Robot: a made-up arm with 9 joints. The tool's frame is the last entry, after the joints.
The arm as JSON. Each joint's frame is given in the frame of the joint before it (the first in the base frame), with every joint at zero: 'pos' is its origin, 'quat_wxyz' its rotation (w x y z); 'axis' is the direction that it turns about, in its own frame. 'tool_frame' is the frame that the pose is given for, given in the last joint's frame.
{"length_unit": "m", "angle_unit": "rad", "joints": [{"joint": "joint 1", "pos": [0.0, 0.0, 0.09], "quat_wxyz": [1.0, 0.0, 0.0, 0.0], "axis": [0.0, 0.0, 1.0]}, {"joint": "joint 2", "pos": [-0.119, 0.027, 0.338], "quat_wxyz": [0.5, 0.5, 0.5, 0.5], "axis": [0.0, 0.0, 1.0]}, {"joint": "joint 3", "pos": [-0.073, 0.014, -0.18], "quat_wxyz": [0.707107, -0.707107, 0.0, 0.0], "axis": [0.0, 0.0, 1.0]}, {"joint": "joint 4", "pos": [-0.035, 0.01, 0.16], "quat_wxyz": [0.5, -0.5, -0.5, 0.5], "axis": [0.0, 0.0, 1.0]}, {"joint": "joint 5", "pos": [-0.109, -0.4, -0.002], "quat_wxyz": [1.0, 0.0, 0.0, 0.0], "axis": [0.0, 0.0, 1.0]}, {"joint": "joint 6", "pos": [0.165, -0.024, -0.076], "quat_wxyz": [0.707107, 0.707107, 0.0, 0.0], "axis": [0.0, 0.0, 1.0]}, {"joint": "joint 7", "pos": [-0.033, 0.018, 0.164], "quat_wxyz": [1.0, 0.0, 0.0, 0.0], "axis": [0.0, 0.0, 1.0]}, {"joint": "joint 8", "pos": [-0.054, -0.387, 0.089], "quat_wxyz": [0.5, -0.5, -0.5, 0.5], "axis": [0.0, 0.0, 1.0]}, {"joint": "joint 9", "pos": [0.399, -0.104, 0.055], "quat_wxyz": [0.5, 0.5, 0.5, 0.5], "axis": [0.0, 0.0, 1.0]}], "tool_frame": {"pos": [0.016, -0.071, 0.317], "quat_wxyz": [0.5, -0.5, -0.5, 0.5]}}
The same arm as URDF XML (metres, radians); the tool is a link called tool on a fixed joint. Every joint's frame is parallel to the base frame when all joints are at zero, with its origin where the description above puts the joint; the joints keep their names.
<robot name="arm">
<link name="base"/>
<link name="link1"/>
<link name="link2"/>
<link name="link3"/>
<link name="link4"/>
<link name="link5"/>
<link name="link6"/>
<link name="link7"/>
<link name="link8"/>
<link name="link9"/>
<link name="tool"/>
<joint name="joint 1" type="continuous"><parent link="base"/><child link="link1"/><origin xyz="0 0 0.09"/><axis xyz="0 0 1"/></joint>
<joint name="joint 2" type="continuous"><parent link="link1"/><child link="link2"/><origin xyz="-0.119 0.027 0.338"/><axis xyz="1 0 0"/></joint>
<joint name="joint 3" type="continuous"><parent link="link2"/><child link="link3"/><origin xyz="-0.18 -0.073 0.014"/><axis xyz="0 0 1"/></joint>
<joint name="joint 4" type="continuous"><parent link="link3"/><child link="link4"/><origin xyz="-0.01 -0.035 0.16"/><axis xyz="0 -1 0"/></joint>
<joint name="joint 5" type="continuous"><parent link="link4"/><child link="link5"/><origin xyz="0.109 0.002 0.4"/><axis xyz="0 -1 0"/></joint>
<joint name="joint 6" type="continuous"><parent link="link5"/><child link="link6"/><origin xyz="-0.165 0.076 0.024"/><axis xyz="0 0 1"/></joint>
<joint name="joint 7" type="continuous"><parent link="link6"/><child link="link7"/><origin xyz="0.033 -0.018 0.164"/><axis xyz="0 0 1"/></joint>
<joint name="joint 8" type="continuous"><parent link="link7"/><child link="link8"/><origin xyz="0.054 0.387 0.089"/><axis xyz="1 0 0"/></joint>
<joint name="joint 9" type="continuous"><parent link="link8"/><child link="link9"/><origin xyz="0.055 -0.399 0.104"/><axis xyz="0 -1 0"/></joint>
<joint name="tool_joint" type="fixed"><parent link="link9"/><child link="tool"/><origin xyz="-0.071 -0.317 -0.016"/></joint>
</robot>

